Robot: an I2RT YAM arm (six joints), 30 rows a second.
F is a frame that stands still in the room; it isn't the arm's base.
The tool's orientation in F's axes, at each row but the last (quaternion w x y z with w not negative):
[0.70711, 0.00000, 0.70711, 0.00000]
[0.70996, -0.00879, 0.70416, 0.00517]
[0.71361, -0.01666, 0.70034, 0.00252]
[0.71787, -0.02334, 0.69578, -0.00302]
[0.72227, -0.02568, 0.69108, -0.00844]
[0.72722, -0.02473, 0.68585, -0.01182]
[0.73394, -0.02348, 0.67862, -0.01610]
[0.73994, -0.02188, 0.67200, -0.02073]
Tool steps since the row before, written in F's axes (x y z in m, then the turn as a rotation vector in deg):
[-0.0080, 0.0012, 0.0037, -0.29, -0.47, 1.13]
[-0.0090, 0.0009, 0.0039, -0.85, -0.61, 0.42]
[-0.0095, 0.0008, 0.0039, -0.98, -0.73, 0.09]
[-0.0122, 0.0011, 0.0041, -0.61, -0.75, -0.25]
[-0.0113, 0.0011, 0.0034, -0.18, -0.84, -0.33]
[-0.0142, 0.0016, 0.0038, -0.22, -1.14, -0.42]
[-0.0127, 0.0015, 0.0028, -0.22, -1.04, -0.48]
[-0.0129, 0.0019, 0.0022, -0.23, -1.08, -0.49]
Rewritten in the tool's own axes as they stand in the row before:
[-0.0037, 0.0012, -0.0080, -1.13, -0.47, -0.29]
[-0.0040, 0.0011, -0.0089, -0.42, -0.60, -0.86]
[-0.0041, 0.0010, -0.0094, -0.09, -0.71, -1.00]
[-0.0045, 0.0013, -0.0120, 0.26, -0.72, -0.64]
[-0.0039, 0.0012, -0.0111, 0.36, -0.82, -0.22]
[-0.0047, 0.0016, -0.0139, 0.46, -1.11, -0.27]
[-0.0039, 0.0014, -0.0124, 0.52, -1.01, -0.27]
[-0.0035, 0.0017, -0.0126, 0.53, -1.05, -0.28]

